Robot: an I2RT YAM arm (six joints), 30 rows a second.
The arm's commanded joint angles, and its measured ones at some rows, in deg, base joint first. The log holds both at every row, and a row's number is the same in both.
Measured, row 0:
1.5 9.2 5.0 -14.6 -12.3 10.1
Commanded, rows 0 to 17:
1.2 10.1 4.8 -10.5 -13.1 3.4
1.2 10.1 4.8 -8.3 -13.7 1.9
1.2 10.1 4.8 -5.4 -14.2 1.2
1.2 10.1 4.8 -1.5 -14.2 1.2
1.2 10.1 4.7 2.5 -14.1 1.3
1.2 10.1 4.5 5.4 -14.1 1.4
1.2 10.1 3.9 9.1 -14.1 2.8
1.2 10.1 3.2 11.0 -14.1 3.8
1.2 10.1 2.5 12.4 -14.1 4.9
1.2 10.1 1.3 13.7 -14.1 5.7
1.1 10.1 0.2 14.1 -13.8 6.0
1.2 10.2 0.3 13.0 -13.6 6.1
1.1 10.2 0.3 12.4 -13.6 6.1
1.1 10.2 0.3 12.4 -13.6 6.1
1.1 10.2 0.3 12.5 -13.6 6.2
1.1 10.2 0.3 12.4 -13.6 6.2
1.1 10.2 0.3 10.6 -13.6 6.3
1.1 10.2 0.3 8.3 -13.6 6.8
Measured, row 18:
1.5 10.3 0.4 11.5 -13.7 5.5
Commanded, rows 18 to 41:
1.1 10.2 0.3 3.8 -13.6 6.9
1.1 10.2 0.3 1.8 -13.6 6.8
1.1 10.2 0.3 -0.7 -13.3 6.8
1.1 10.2 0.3 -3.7 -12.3 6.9
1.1 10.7 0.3 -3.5 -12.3 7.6
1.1 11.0 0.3 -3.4 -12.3 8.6
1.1 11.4 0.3 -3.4 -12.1 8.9
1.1 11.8 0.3 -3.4 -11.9 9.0
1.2 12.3 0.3 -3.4 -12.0 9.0
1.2 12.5 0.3 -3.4 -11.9 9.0
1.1 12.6 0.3 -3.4 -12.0 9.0
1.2 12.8 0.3 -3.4 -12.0 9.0
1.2 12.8 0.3 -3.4 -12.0 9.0
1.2 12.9 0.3 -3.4 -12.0 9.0
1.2 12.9 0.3 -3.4 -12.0 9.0
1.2 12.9 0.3 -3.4 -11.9 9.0
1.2 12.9 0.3 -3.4 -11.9 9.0
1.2 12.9 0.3 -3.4 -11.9 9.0
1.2 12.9 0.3 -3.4 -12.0 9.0
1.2 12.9 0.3 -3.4 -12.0 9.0
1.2 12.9 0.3 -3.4 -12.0 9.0
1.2 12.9 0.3 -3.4 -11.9 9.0
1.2 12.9 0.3 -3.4 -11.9 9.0
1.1 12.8 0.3 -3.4 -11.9 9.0
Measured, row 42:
1.5 12.7 0.4 -3.0 -12.6 8.4
